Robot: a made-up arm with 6 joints. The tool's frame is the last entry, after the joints.
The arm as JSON. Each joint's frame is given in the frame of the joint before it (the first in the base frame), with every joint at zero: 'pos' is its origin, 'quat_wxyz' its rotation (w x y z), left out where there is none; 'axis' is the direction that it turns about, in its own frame. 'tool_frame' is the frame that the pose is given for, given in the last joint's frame.
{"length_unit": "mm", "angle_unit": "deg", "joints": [
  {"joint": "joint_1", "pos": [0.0, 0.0, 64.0], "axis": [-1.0, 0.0, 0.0]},
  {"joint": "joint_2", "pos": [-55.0, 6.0, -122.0], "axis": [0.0, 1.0, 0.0]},
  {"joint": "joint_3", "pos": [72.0, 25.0, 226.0], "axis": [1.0, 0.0, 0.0]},
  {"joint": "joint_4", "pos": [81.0, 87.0, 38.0], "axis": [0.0, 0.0, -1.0]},
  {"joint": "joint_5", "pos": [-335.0, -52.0, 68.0], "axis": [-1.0, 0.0, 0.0]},
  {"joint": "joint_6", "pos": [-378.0, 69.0, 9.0], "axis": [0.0, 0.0, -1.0]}
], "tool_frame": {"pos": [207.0, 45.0, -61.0]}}
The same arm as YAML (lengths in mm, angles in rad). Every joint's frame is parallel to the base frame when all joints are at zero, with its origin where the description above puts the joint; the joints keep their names.
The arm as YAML. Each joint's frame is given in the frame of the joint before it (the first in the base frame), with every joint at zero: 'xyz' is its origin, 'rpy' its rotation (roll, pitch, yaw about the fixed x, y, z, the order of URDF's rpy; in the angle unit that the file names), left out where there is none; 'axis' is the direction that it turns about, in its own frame. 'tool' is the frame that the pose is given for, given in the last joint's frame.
units:
  length: mm
  angle: rad
joints:
  - name: joint_1
    type: revolute
    origin:
      xyz: [0.0, 0.0, 64.0]
    axis: [-1.0, 0.0, 0.0]
  - name: joint_2
    type: revolute
    origin:
      xyz: [-55.0, 6.0, -122.0]
    axis: [0.0, 1.0, 0.0]
  - name: joint_3
    type: revolute
    origin:
      xyz: [72.0, 25.0, 226.0]
    axis: [1.0, 0.0, 0.0]
  - name: joint_4
    type: revolute
    origin:
      xyz: [81.0, 87.0, 38.0]
    axis: [0.0, 0.0, -1.0]
  - name: joint_5
    type: revolute
    origin:
      xyz: [-335.0, -52.0, 68.0]
    axis: [-1.0, 0.0, 0.0]
  - name: joint_6
    type: revolute
    origin:
      xyz: [-378.0, 69.0, 9.0]
    axis: [0.0, 0.0, -1.0]
tool:
  origin:
    xyz: [207.0, 45.0, -61.0]

